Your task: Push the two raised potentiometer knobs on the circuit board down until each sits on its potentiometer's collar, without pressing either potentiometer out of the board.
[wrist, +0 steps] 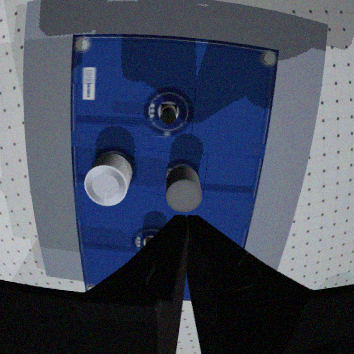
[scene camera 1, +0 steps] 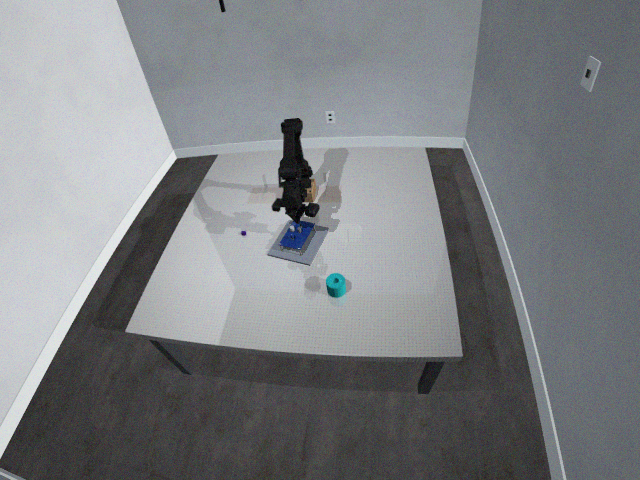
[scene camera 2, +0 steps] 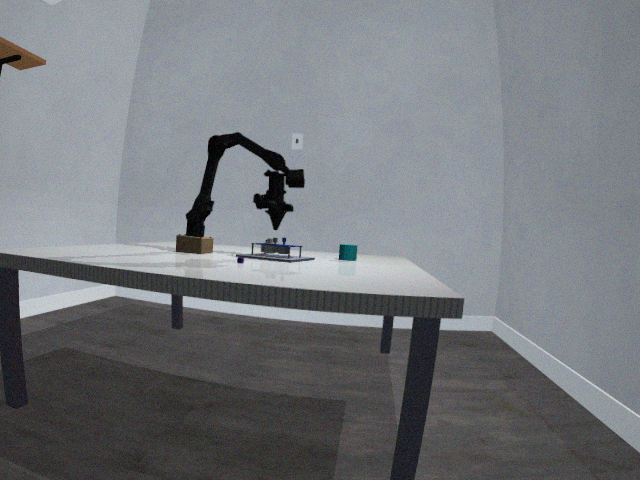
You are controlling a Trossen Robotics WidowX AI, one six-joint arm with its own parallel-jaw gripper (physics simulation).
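Places are measured from the arm's base along level axes (x ahead, y left, z up), in metres.
Where they show: gripper, between the fingertips: point(wrist: 185, 226) point(scene camera 1: 298, 223) point(scene camera 2: 275, 230); arm's base, origin of its link: point(scene camera 1: 304, 184) point(scene camera 2: 194, 236).
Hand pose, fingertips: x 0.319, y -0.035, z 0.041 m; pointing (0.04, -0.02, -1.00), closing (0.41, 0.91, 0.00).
Note:
Each offset is from my fingertips to the top centre of the thing. Level surfaces: height alone.
A blue circuit board point(scene camera 1: 289, 244) point(scene camera 2: 295, 245) point(wrist: 225, 165) stands on posts over a grey base plate point(scene camera 1: 313, 253) point(scene camera 2: 306, 258) point(wrist: 50, 200). In the wrist view, a wide whitish knob {dz -0.030, dx -0.015, dy -0.031 m} point(wrist: 107, 185) stands up at the left, and a narrower grey knob {dz -0.028, dx +0.002, dy +0.000 m} point(wrist: 184, 195) stands to its right. The gap between each knob and its collar cannot be made out. A bare dark shaft {dz -0.037, dx -0.031, dy +0.006 m} point(wrist: 168, 114) rises inside a printed ring above them. My gripper point(scene camera 1: 296, 221) point(scene camera 2: 276, 228) point(wrist: 185, 226) is shut and empty, pointing down above the board, with its tips just below the grey knob in the wrist view.
A teal cylinder {dz -0.042, dx +0.287, dy +0.122 m} point(scene camera 1: 336, 285) point(scene camera 2: 347, 252) stands on the table {dz -0.102 m} point(scene camera 1: 392, 320) point(scene camera 2: 155, 266), beyond the board from the arm's base. A small purple object {dz -0.087, dx -0.087, dy -0.267 m} point(scene camera 1: 243, 233) point(scene camera 2: 240, 260) lies beside the base plate. Another ringed part point(wrist: 149, 241) is partly hidden by my left finger.

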